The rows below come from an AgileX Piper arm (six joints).
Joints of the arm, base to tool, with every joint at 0 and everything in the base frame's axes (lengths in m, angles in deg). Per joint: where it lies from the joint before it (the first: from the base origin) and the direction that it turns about. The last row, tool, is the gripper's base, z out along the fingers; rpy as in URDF.
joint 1: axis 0 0 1 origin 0 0 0.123
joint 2: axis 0 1 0 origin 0 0 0
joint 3: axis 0 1 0 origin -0.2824 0 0.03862
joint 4: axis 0.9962 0 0.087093 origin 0.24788 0 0.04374
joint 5: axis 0 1 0 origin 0 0 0
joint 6: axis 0.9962 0 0.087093 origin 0.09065 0 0.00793
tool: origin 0 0 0 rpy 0 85.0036 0
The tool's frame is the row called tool.
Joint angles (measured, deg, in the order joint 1, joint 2, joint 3, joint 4, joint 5, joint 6), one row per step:
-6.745 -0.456 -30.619 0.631 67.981 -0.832
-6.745 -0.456 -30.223 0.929 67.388 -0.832
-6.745 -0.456 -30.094 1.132 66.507 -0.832
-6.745 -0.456 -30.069 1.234 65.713 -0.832
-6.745 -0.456 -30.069 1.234 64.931 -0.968
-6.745 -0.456 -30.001 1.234 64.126 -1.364
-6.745 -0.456 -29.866 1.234 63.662 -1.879
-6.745 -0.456 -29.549 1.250 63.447 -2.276
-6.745 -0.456 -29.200 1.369 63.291 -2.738
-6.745 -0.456 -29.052 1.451 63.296 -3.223
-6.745 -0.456 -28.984 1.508 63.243 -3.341
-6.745 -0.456 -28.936 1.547 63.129 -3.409
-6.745 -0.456 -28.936 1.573 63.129 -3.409
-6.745 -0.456 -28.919 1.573 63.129 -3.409
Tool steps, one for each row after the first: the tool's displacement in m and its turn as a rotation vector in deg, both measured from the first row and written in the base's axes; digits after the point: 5 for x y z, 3 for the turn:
0.00134 0.00028 -0.00104 0.221 -0.224 0.168
0.00236 0.00045 -0.00045 0.305 -0.992 0.275
0.00306 0.00050 0.00052 0.305 -1.766 0.323
0.00367 0.00042 0.00160 0.104 -2.531 0.382
0.00443 0.00032 0.00239 -0.315 -3.230 0.570
0.00505 0.00024 0.00240 -0.793 -3.512 0.820
0.00587 0.00016 0.00120 -1.106 -3.378 1.025
0.00672 0.00023 -0.00025 -1.378 -3.160 1.321
0.00703 0.00031 -0.00096 -1.707 -2.976 1.612
0.00721 0.00036 -0.00121 -1.758 -2.958 1.701
0.00740 0.00040 -0.00128 -1.791 -3.023 1.754
0.00740 0.00043 -0.00128 -1.769 -3.026 1.768
0.00744 0.00043 -0.00136 -1.767 -3.009 1.768

